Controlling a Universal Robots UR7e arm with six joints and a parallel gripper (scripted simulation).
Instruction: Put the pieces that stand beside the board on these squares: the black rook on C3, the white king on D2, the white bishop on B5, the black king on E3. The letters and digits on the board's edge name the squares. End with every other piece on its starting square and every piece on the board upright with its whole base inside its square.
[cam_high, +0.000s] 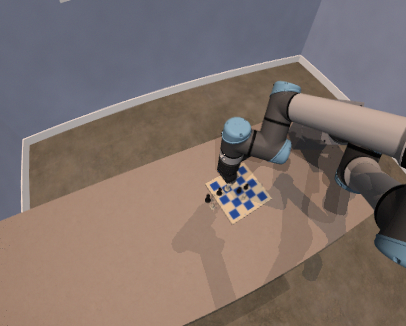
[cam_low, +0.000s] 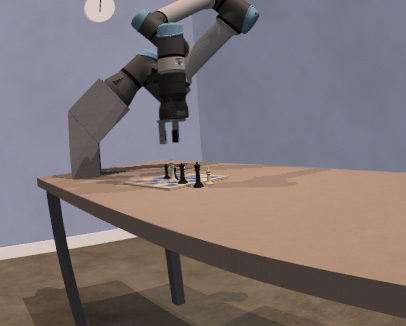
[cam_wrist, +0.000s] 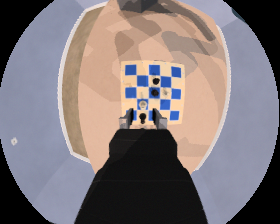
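My gripper is now 110 mm above the white bishop, 90 mm short of it and 60 mm to the right of it. From my hand the other things lie so: white king (90 mm below); black king (100 mm below, 100 mm ahead, 20 mm to the left); chessboard (130 mm below, 50 mm behind, 30 mm to the left).
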